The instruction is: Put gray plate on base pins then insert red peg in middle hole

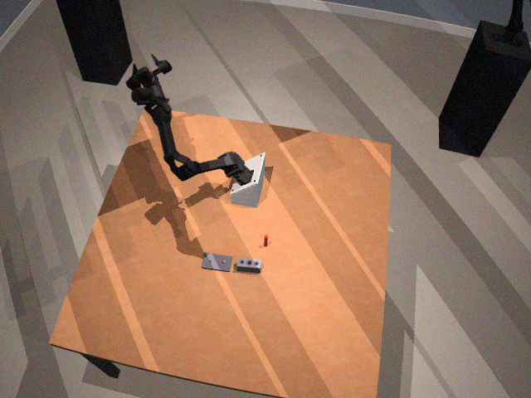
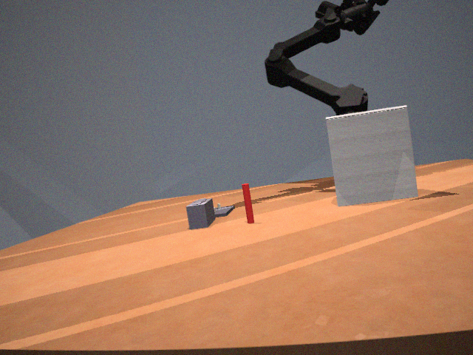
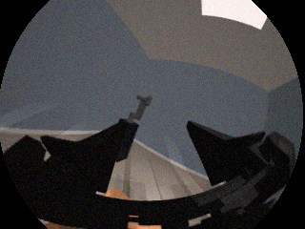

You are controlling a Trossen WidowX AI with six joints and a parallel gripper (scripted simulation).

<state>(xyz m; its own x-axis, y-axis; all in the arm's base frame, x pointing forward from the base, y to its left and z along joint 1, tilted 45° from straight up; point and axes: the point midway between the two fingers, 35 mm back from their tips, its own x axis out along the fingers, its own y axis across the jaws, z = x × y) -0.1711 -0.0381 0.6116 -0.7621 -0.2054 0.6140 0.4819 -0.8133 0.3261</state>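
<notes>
My gripper tip is now 57 cm to the right of the gray plate, 53 cm short of it and 52 cm above it. Round my gripper tip: dark base (55 cm below, 54 cm ahead, 44 cm to the left); then red peg (62 cm to the left, 52 cm below, 41 cm ahead).
</notes>
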